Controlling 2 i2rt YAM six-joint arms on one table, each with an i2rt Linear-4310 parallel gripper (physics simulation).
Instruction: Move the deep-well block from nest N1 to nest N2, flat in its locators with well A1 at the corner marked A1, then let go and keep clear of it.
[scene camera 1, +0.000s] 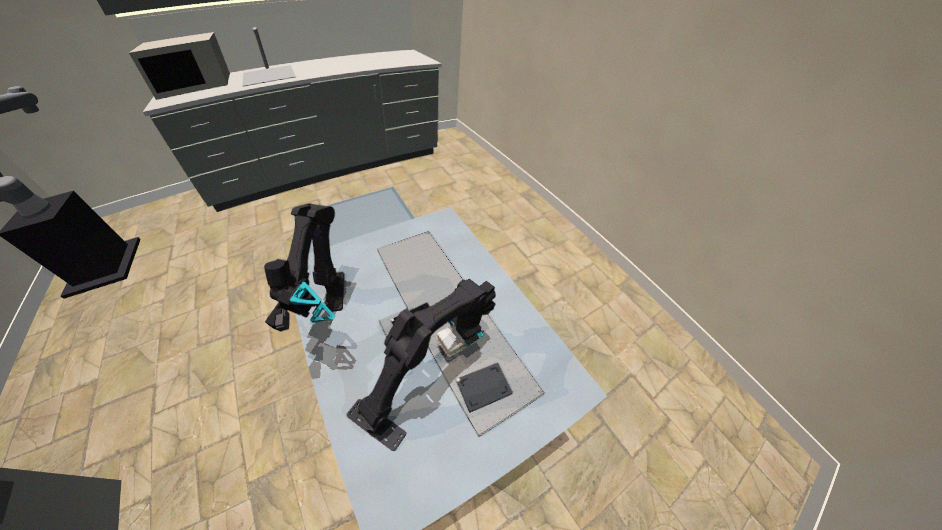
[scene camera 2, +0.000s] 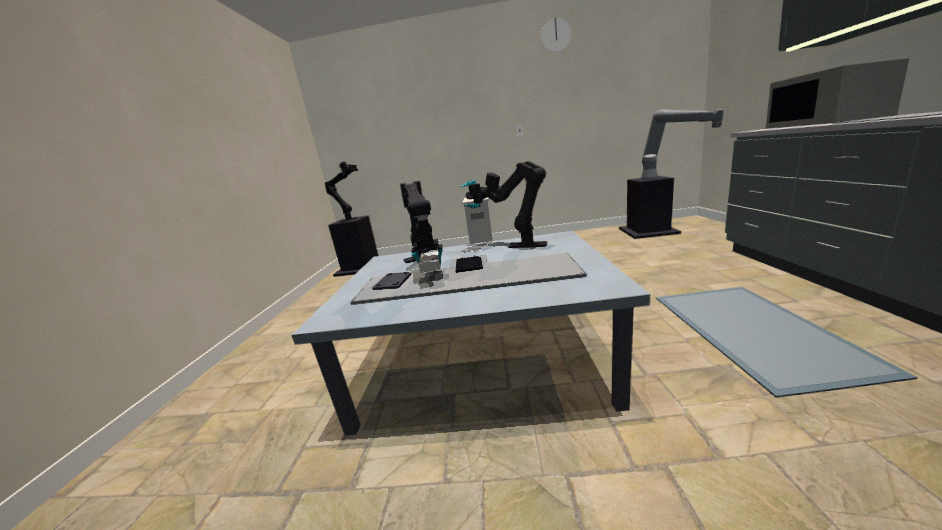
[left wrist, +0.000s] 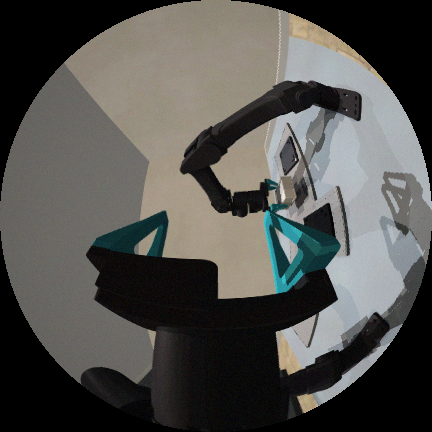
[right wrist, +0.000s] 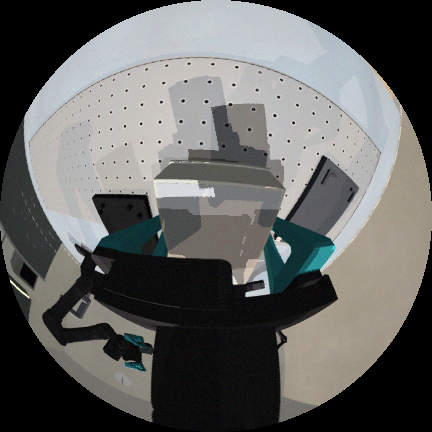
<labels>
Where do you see a black nest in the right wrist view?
At 117, 211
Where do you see the left gripper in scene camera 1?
327, 310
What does the right gripper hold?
A deep-well block.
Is the left gripper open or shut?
Open.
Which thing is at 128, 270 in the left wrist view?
The left gripper.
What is the left gripper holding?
Nothing.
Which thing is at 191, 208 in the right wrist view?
A deep-well block.
</labels>
